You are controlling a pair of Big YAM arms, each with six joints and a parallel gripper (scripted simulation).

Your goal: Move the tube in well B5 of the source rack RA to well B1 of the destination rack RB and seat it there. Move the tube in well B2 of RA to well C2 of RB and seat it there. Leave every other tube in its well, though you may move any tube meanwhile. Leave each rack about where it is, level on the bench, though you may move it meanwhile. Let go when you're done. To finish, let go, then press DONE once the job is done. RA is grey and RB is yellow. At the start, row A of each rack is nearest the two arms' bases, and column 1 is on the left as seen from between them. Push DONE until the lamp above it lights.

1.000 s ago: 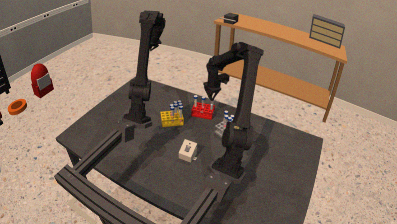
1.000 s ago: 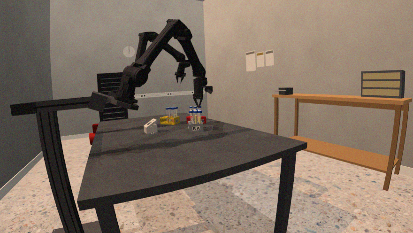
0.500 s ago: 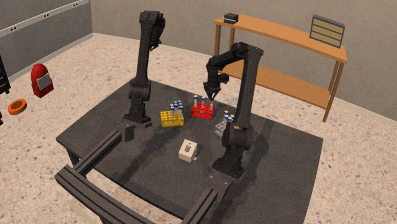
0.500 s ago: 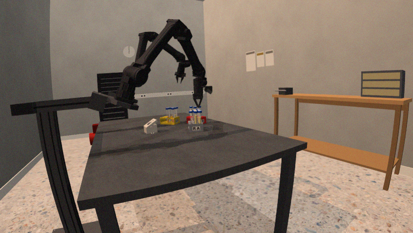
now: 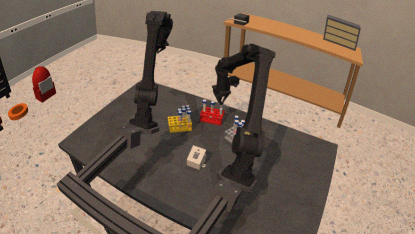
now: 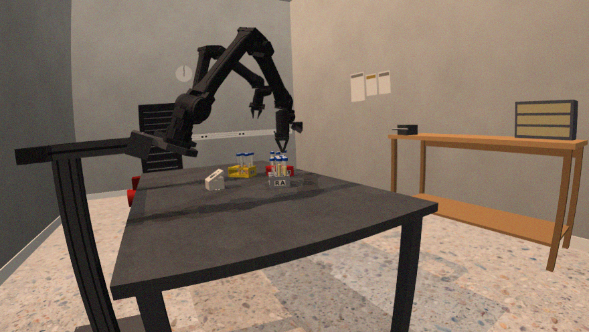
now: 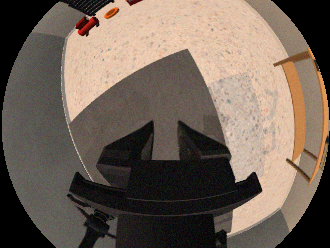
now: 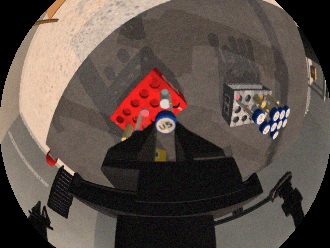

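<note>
The red rack lies 110 mm below my right hand, 40 mm to the left of it and 10 mm behind it.
</note>
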